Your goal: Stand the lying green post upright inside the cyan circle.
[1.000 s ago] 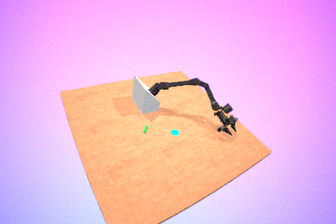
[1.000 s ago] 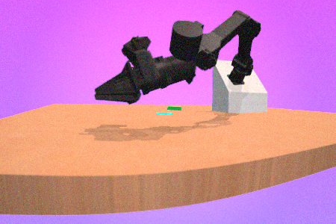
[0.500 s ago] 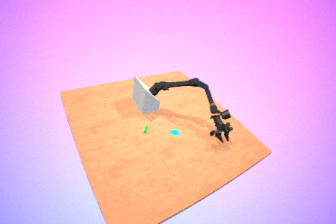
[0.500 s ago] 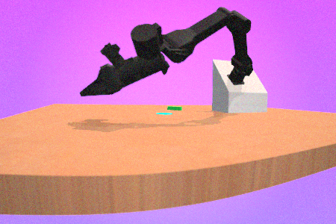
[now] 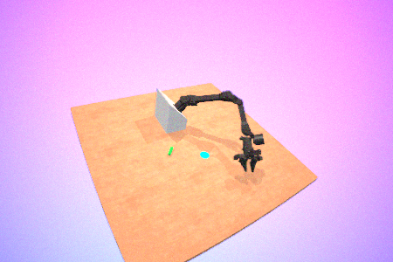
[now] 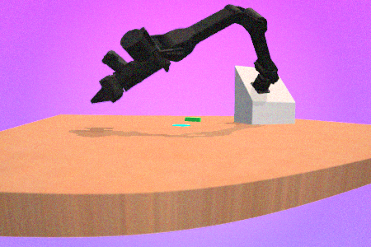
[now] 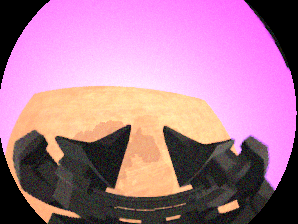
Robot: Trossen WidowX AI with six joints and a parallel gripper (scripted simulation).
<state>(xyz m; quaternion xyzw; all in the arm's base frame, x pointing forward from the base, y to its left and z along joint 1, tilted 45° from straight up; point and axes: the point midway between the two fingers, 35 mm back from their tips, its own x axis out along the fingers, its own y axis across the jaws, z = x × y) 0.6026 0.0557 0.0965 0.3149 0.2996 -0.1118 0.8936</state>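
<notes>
Right now my gripper tip is 41 cm past the green post, 26 cm to the left of it and 7 cm above it. From my gripper tip the other things lie so: cyan circle 29 cm behind, 9 cm to the right, 8 cm below.
</notes>
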